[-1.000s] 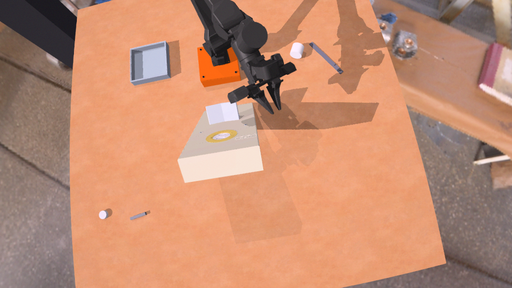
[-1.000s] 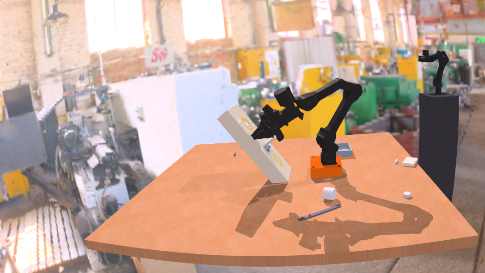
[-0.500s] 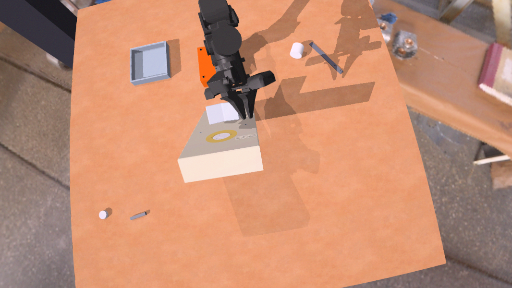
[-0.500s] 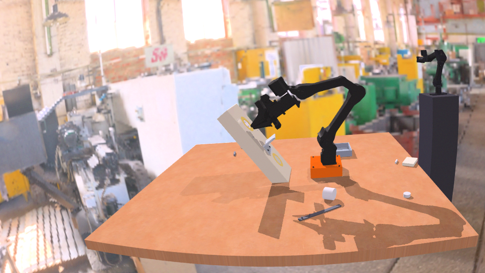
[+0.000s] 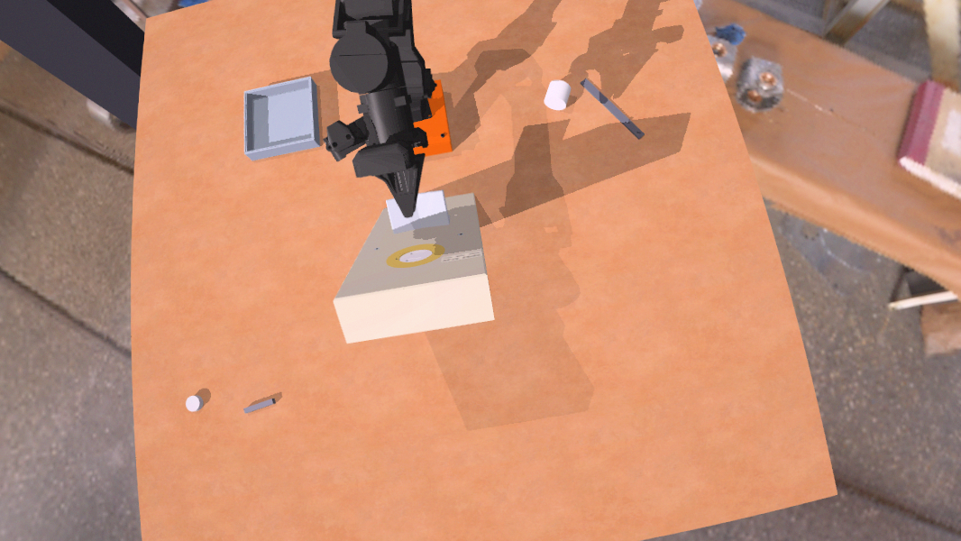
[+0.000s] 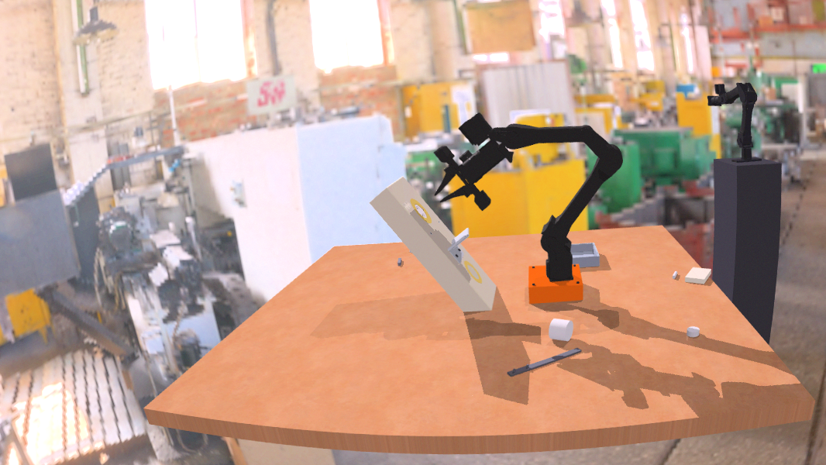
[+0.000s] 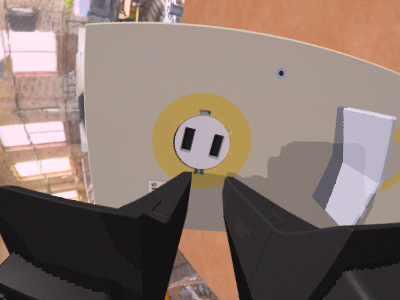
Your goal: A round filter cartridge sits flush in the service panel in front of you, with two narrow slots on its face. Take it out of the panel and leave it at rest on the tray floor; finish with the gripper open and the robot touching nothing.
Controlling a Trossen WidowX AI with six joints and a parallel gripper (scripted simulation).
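Right now my gripper tip is 6 cm short of the white round filter cartridge, 4 cm above it and 1 cm to the left of it. Also, from my gripper tip: cream service panel (11 cm below, 1 cm to the right, 1 cm ahead); white bracket (13 cm below, 4 cm behind); short grey bar (39 cm to the right, 27 cm below, 18 cm ahead).
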